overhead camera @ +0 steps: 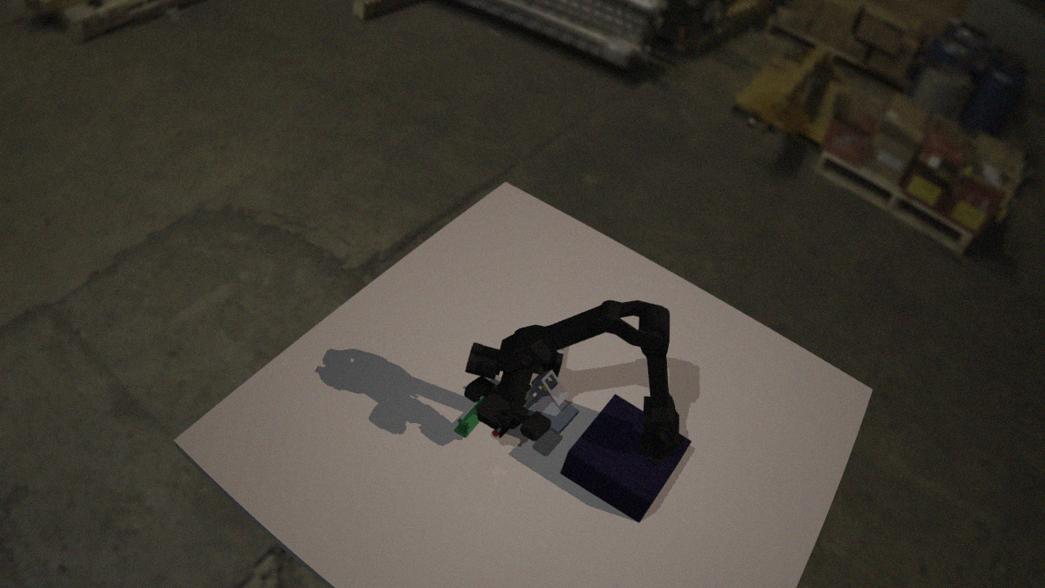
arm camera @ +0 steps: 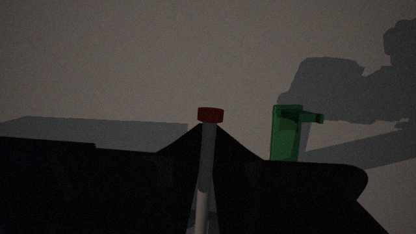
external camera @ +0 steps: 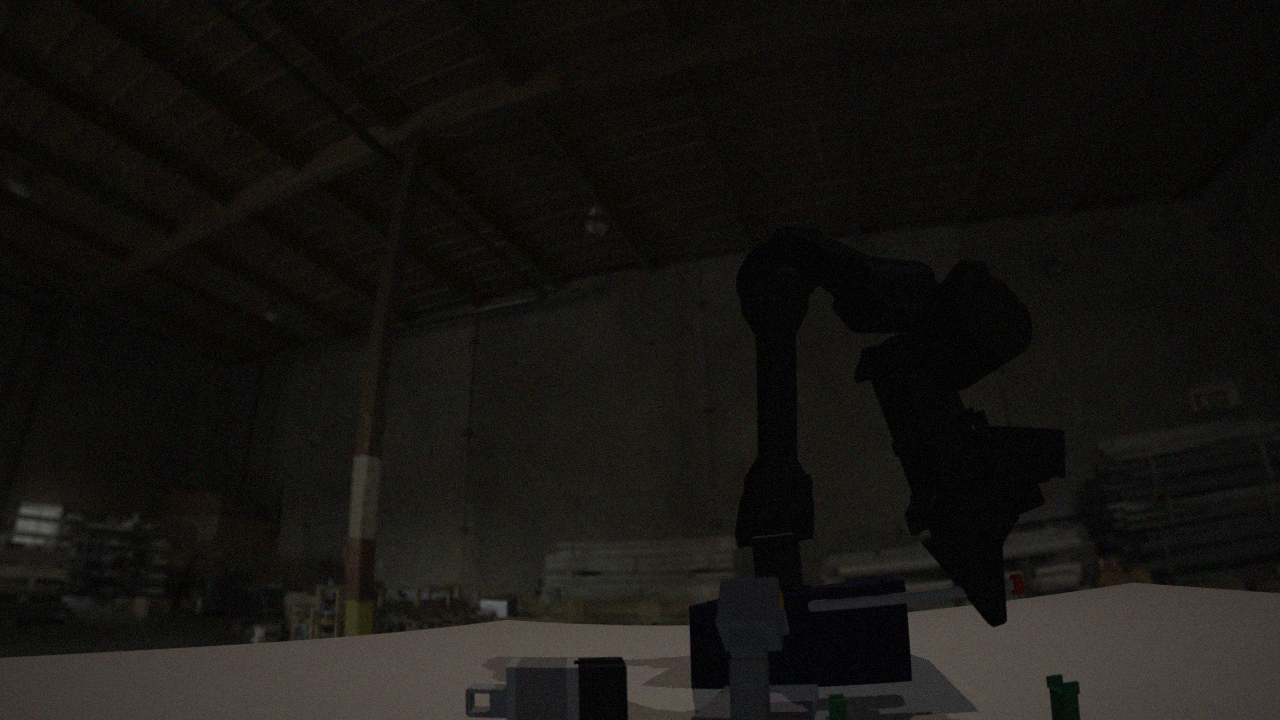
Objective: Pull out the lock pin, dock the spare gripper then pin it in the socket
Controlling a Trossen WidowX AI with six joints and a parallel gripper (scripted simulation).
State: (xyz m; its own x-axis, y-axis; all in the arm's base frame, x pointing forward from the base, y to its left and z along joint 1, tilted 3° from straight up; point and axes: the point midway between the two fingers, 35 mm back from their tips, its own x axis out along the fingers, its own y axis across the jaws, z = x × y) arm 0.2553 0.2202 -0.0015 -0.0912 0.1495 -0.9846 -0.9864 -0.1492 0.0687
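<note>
The green stand lies 100 mm ahead of my gripper tip, 30 mm to the right of it and 40 mm below it. Also, from my gripper tip: grey mount (20 mm ahead, 170 mm to the right, 10 mm below); spare gripper (110 mm ahead, 290 mm to the right, 40 mm below).
</note>
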